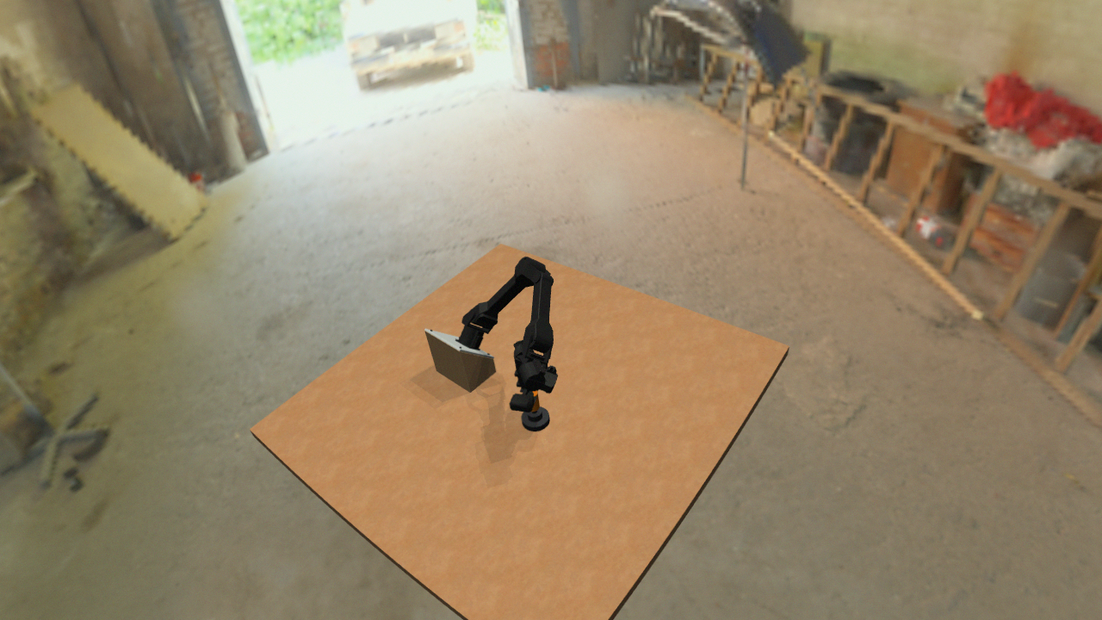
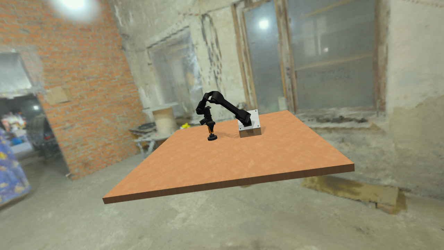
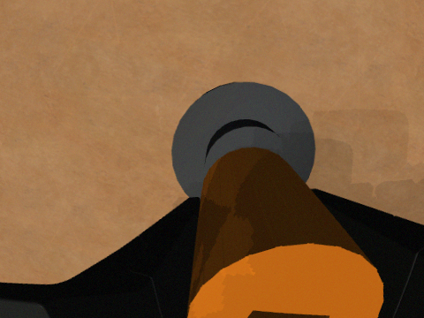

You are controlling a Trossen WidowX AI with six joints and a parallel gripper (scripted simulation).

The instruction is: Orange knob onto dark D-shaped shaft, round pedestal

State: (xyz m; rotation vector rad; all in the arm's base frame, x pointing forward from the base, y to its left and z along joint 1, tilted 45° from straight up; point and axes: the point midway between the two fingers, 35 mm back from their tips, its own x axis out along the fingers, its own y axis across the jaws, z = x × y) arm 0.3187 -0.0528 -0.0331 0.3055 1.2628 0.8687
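The pedestal lies 4 cm below my gripper tip. The rest, counted from my gripper tip: orange knob (2 cm above).
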